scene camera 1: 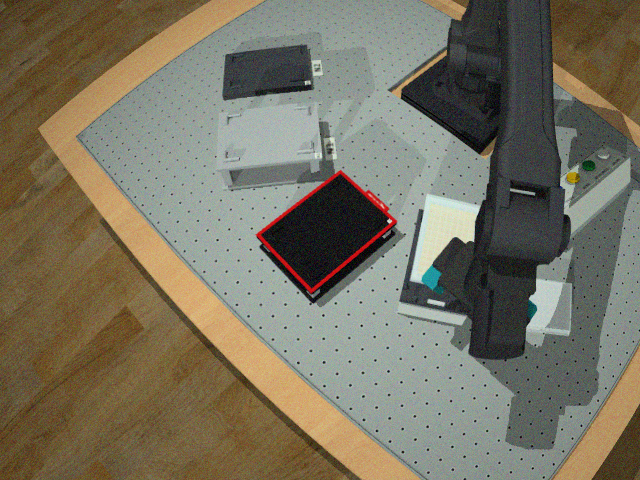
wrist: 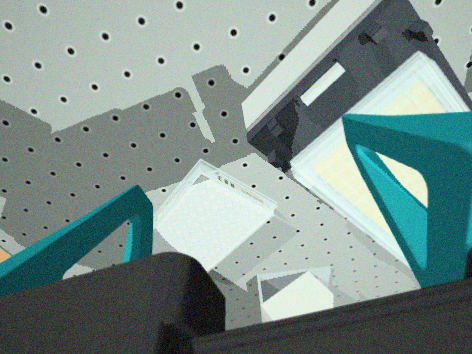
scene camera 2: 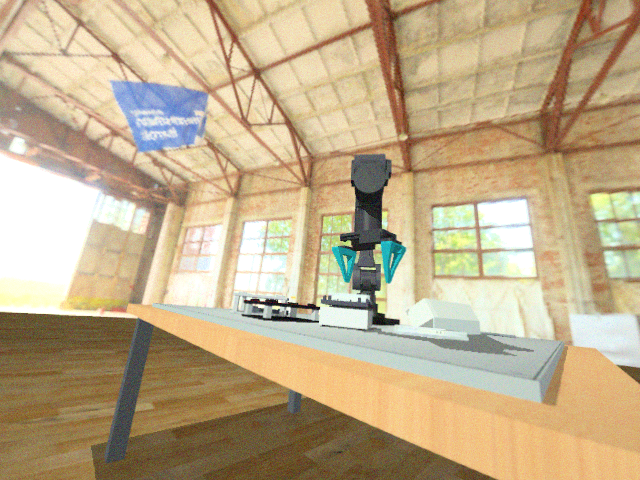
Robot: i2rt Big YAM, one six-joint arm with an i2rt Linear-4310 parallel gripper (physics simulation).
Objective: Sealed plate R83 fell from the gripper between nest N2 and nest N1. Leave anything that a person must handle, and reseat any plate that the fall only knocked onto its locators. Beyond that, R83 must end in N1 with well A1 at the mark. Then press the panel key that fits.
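Seen in the pictures: gripper, fingertip midpoint: [scene camera 1: 470,312] [wrist: 238,164] [scene camera 2: 366,282]; arm's base, link origin: [scene camera 1: 468,95].
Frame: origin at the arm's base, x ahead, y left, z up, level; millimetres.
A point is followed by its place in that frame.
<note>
A plate with cream wells and a pale rim [scene camera 1: 447,235] {x 304, y 133, z 55 mm} [wrist: 370,185] lies on the dark-topped white block [scene camera 1: 419,292] {x 388, y 148, z 34 mm} [scene camera 2: 345,316] {x 389, y 182, z 3 mm} [wrist: 356,82] {x 379, y 158, z 34 mm}, leaving a dark strip with small locators uncovered; I cannot read a name or A1 mark on it. Nest N1 [scene camera 1: 271,135] {x 320, y -182, z 38 mm} is light grey, raised and empty. Nest N2 [scene camera 1: 267,71] {x 187, y -327, z -5 mm} is dark and low, behind it. The panel [scene camera 1: 602,193] {x 45, y 310, z 40 mm} [scene camera 2: 449,316] {x 94, y 306, z 22 mm} [wrist: 300,302] {x 150, y 247, z 19 mm} shows yellow [scene camera 1: 572,177] {x 67, y 248, z 49 mm}, green [scene camera 1: 588,165] {x 19, y 263, z 50 mm} and pale [scene camera 1: 603,153] {x -31, y 279, z 49 mm} keys. My gripper [scene camera 1: 482,294] {x 385, y 225, z 72 mm} [scene camera 2: 367,281] {x 385, y 225, z 72 mm} [wrist: 238,164] {x 385, y 225, z 72 mm} is open and empty above the block and a white tray.
A red-rimmed black nest [scene camera 1: 326,232] {x 391, y -12, z 19 mm} stands in front of N1. The white, clear-edged tray [scene camera 1: 554,304] {x 255, y 331, z -7 mm} [wrist: 215,220] {x 281, y 285, z -7 mm} lies beside the block, with small print on its edge in the wrist view. The arm's black base [scene camera 1: 444,111] {x 69, y -12, z 1 mm} is behind. A wooden rim [scene camera 1: 170,281] {x 587, y -165, z -34 mm} borders the perforated deck.
</note>
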